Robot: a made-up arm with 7 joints. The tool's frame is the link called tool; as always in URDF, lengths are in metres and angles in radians.
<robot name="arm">
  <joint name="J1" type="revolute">
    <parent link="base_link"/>
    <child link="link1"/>
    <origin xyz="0.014 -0.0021 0.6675" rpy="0 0 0"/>
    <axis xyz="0 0 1"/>
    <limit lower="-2.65" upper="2.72" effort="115" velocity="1.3"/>
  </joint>
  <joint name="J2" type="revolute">
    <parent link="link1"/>
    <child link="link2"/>
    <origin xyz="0.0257 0.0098 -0.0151" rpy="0 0 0"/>
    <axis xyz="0 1 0"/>
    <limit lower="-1.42" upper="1.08" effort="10" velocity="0.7"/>
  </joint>
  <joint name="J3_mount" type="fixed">
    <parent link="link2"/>
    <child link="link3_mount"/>
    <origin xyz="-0.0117 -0.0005 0.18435" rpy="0 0 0"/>
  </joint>
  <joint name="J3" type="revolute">
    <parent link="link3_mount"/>
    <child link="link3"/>
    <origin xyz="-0.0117 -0.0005 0.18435" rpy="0 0 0"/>
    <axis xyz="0 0 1"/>
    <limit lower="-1.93" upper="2.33" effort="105" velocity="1.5"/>
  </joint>
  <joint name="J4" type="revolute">
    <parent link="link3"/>
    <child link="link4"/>
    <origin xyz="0.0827 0.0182 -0.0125" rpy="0 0 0"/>
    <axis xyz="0 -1 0"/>
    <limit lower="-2.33" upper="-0.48" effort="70" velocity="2.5"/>
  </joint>
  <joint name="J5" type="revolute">
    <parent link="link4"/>
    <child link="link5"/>
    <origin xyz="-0.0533 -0.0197 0.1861" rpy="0 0 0"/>
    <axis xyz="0 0 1"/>
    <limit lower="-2.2" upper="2.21" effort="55" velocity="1.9"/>
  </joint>
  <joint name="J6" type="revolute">
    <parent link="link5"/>
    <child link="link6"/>
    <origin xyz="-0.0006 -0.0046 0.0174" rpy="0 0 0"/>
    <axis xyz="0 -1 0"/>
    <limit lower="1.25" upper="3.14" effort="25" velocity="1.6"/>
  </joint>
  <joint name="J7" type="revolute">
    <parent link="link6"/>
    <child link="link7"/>
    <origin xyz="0.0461 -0.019 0.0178" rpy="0 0 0"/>
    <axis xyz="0 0 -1"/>
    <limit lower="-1.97" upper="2.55" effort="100" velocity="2.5"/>
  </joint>
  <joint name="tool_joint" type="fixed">
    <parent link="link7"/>
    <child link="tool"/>
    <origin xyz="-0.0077 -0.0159 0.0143" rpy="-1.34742 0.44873 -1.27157"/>
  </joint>
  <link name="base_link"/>
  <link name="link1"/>
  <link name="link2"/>
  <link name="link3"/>
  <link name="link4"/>
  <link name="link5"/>
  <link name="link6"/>
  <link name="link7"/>
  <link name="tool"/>
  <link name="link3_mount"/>
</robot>
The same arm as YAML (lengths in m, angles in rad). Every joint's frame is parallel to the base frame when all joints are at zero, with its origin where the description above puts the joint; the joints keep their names.
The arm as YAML. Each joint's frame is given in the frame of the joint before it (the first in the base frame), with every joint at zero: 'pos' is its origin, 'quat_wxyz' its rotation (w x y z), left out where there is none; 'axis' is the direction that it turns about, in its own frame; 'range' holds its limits. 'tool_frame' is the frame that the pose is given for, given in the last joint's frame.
length_unit: m
angle_unit: rad
joints:
  - joint: J1
    pos: [0.014, -0.0021, 0.6675]
    axis: [0.0, 0.0, 1.0]
    range: [-2.65, 2.72]
  - joint: J2
    pos: [0.0257, 0.0098, -0.0151]
    axis: [0.0, 1.0, 0.0]
    range: [-1.42, 1.08]
  - joint: J3
    pos: [-0.0234, -0.001, 0.3687]
    axis: [0.0, 0.0, 1.0]
    range: [-1.93, 2.33]
  - joint: J4
    pos: [0.0827, 0.0182, -0.0125]
    axis: [0.0, -1.0, 0.0]
    range: [-2.33, -0.48]
  - joint: J5
    pos: [-0.0533, -0.0197, 0.1861]
    axis: [0.0, 0.0, 1.0]
    range: [-2.2, 2.21]
  - joint: J6
    pos: [-0.0006, -0.0046, 0.0174]
    axis: [0.0, -1.0, 0.0]
    range: [1.25, 3.14]
  - joint: J7
    pos: [0.0461, -0.019, 0.0178]
    axis: [0.0, 0.0, -1.0]
    range: [-1.97, 2.55]
tool_frame:
  pos: [-0.0077, -0.0159, 0.0143]
  quat_wxyz: [0.695474, -0.386154, 0.501088, -0.340752]

